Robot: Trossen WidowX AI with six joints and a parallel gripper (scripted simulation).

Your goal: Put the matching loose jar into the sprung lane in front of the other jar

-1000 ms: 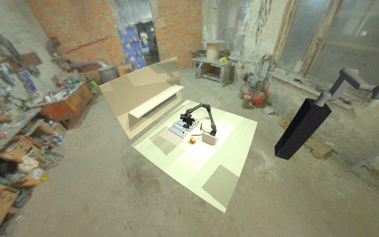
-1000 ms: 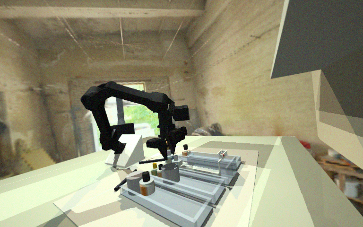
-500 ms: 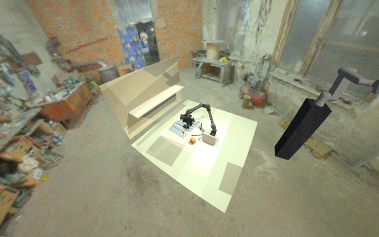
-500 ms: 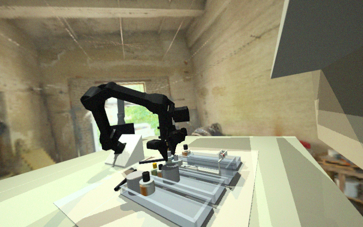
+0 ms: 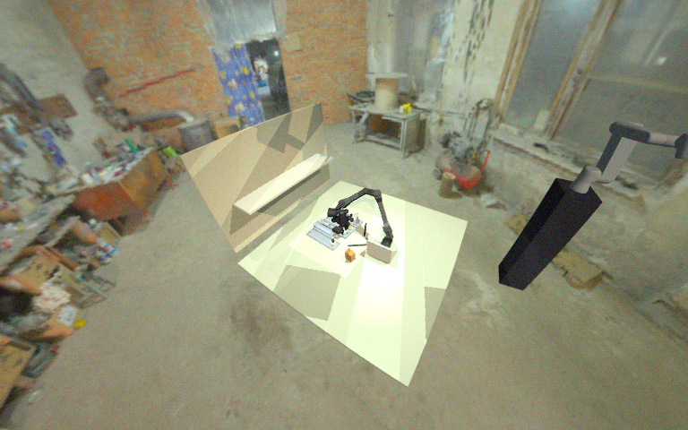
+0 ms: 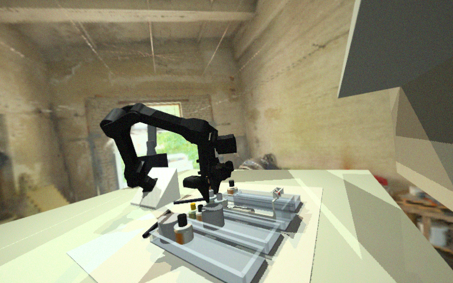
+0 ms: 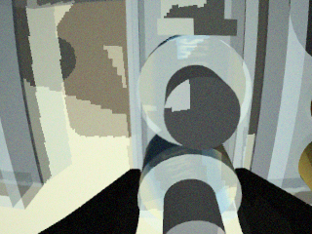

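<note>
Right now the sprung lane is 140 mm ahead of my gripper tip and 20 mm below it. Also, from my gripper tip: pusher plate: 150 mm ahead, 10 mm above.
</note>
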